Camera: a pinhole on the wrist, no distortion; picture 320 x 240 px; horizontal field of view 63.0 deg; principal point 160.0 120.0 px. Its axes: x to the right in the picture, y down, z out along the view. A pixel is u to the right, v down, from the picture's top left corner.
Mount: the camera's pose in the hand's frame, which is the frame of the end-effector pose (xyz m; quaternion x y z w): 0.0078 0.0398 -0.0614 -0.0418 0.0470 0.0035 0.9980
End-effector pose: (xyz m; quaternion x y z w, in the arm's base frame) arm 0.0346 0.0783 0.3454 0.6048 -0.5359 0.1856 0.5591
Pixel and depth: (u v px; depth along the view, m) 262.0 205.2 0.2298
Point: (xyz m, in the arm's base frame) -0.0950 -0.0798 0.4600
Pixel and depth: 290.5 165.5 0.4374
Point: -0.1312 -0.3107 0.5314
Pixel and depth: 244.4 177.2 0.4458
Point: -0.1812 -0.2857 0.4771
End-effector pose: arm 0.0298 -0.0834 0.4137 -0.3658 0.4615 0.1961 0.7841
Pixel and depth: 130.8 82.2 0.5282
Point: 0.2998 0.2797 0.5568
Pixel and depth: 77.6 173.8 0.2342
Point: 0.0394 0.1195 0.4634
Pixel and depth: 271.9 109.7 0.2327
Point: 0.1547 0.0672 0.3314
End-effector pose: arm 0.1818 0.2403 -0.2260 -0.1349 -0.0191 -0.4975 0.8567
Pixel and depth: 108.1 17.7 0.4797
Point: 0.1138 0.3338 0.2129
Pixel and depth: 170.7 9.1 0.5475
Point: 0.1495 0.2256 0.2994
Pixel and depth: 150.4 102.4 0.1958
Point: 0.2420 0.2780 -0.1023
